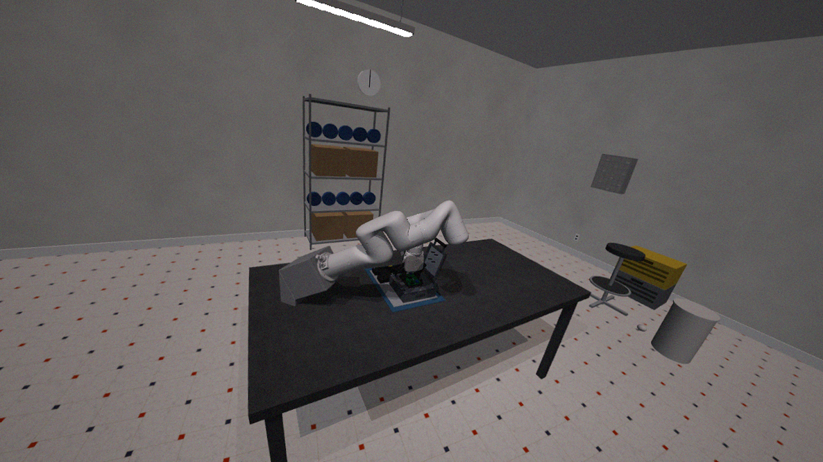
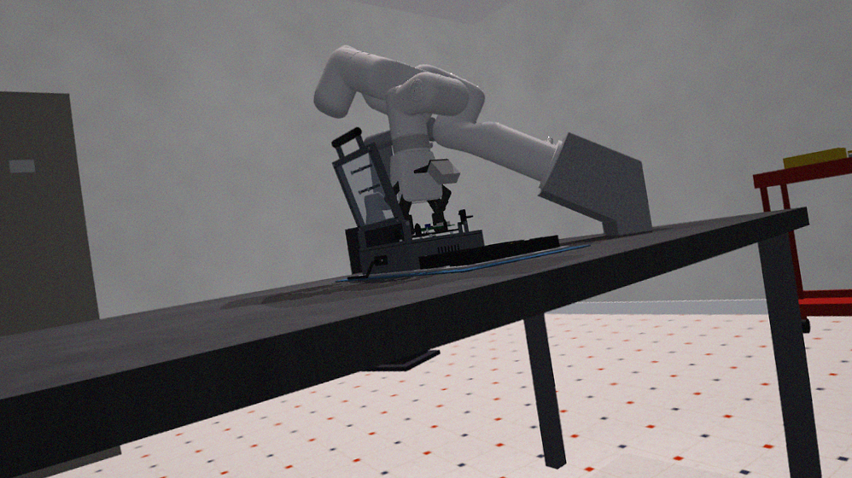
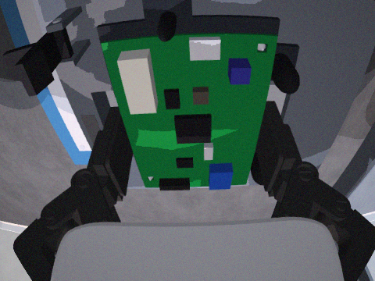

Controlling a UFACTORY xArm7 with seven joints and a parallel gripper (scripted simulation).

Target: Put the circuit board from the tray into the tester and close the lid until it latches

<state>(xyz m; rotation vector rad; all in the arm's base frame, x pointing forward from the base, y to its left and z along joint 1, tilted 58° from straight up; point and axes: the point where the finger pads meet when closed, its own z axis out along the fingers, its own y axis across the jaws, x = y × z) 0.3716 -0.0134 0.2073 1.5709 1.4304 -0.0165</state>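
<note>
The circuit board is right at my hand. From my hand the other things lie so: tester 4 cm ahead, 2 cm to the left, 3 cm above; lid 11 cm ahead, 5 cm to the right, 10 cm above; latch hook 4 cm behind, 8 cm to the left, 1 cm above.
</note>
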